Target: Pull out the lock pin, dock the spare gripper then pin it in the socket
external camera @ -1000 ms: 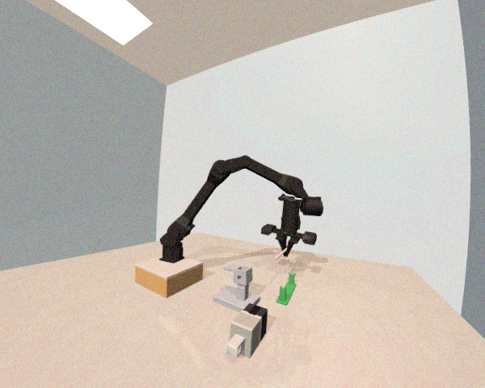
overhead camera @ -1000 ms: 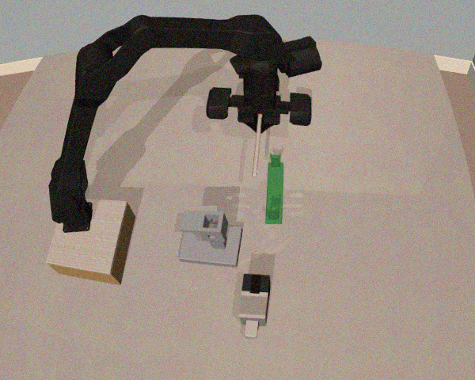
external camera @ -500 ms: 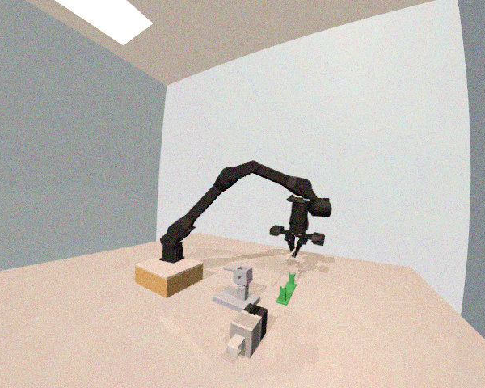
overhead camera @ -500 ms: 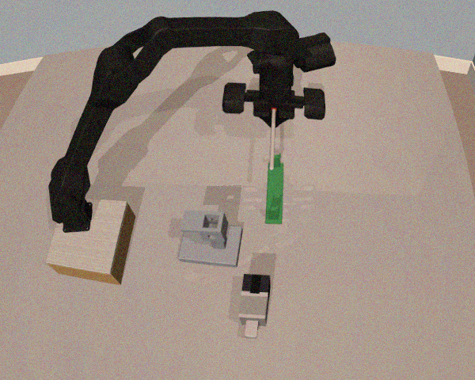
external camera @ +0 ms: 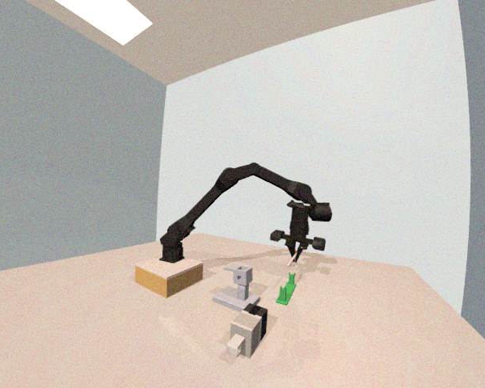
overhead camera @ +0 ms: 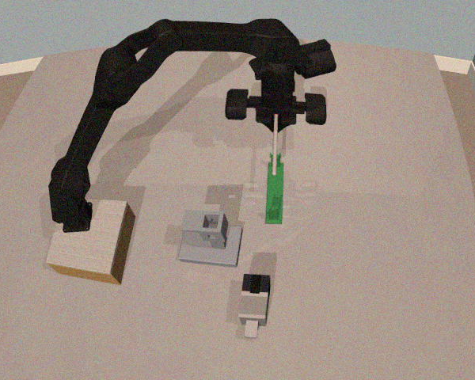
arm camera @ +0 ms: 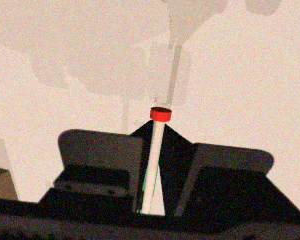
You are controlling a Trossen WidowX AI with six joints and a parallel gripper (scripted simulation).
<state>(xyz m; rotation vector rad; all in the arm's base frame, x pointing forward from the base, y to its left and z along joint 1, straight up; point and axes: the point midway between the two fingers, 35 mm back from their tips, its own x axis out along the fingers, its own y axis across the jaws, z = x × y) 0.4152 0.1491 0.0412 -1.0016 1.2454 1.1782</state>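
Right now my gripper tip is 1 cm past the green pin holder, 10 cm to the left of it and 5 cm above it. The rest, counted from my gripper tip: spare gripper 7 cm behind, 35 cm to the right, 4 cm below; grey mount 14 cm behind, 20 cm to the right, 2 cm below.
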